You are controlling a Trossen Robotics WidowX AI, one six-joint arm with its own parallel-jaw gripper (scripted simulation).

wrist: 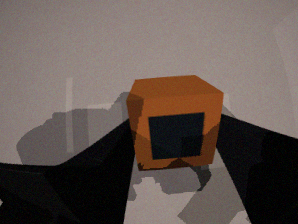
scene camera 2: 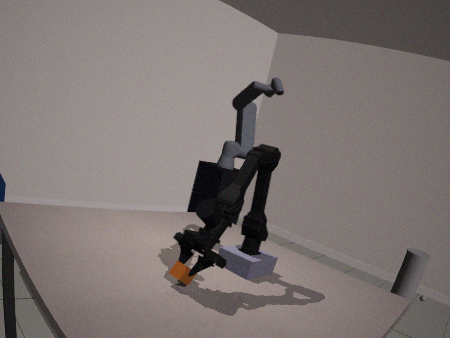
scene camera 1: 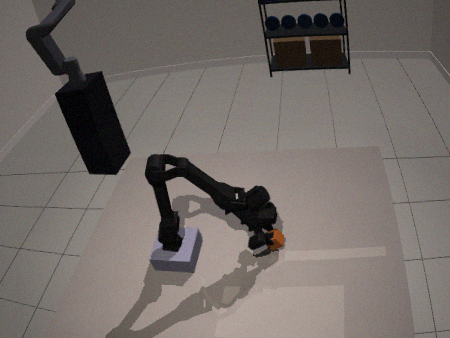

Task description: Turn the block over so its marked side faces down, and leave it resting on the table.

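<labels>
The wrist view shows my gripper. Scene camera 2 shows my gripper too, and the same spot on it is [wrist: 98,178] in the one and [scene camera 2: 198,260] in the other. In scene camera 1 I find my gripper [273,238].
</labels>
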